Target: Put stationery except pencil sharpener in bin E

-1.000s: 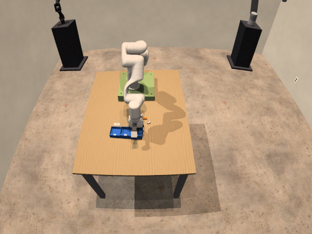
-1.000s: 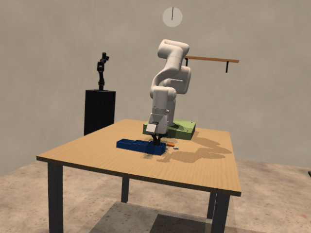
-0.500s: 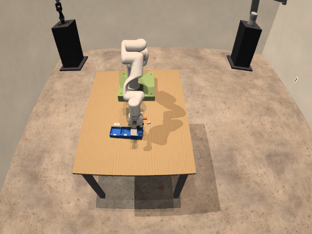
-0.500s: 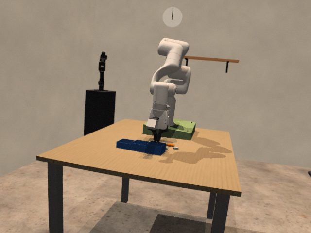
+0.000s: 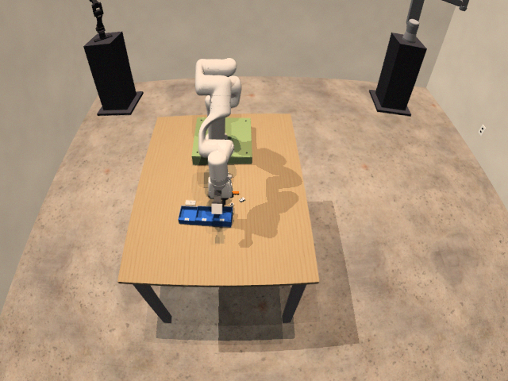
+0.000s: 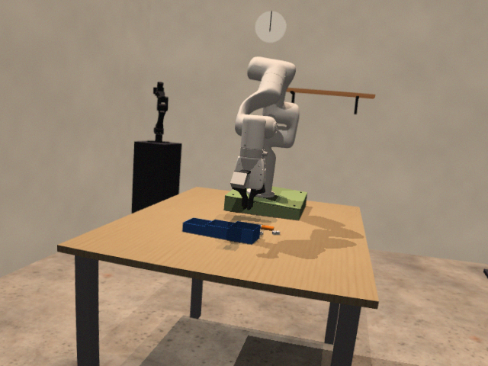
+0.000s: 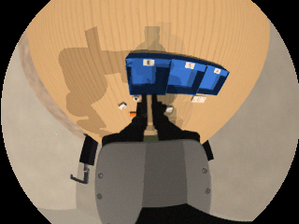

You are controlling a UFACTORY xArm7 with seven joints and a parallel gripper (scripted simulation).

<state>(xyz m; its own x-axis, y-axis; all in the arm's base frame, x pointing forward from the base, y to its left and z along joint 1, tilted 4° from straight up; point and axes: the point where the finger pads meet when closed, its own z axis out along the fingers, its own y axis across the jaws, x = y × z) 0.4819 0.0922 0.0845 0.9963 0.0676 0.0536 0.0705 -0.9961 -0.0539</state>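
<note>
My hand is 12 cm past the black item, 6 cm to the left of it and 12 cm above it. From my hand the other things lie so: orange stick 15 cm behind, 4 cm to the left, 12 cm below; then blue bin tray 1 cm ahead, 8 cm to the right, 10 cm below; then white flat piece 7 cm behind, 17 cm to the right, 12 cm below.
</note>
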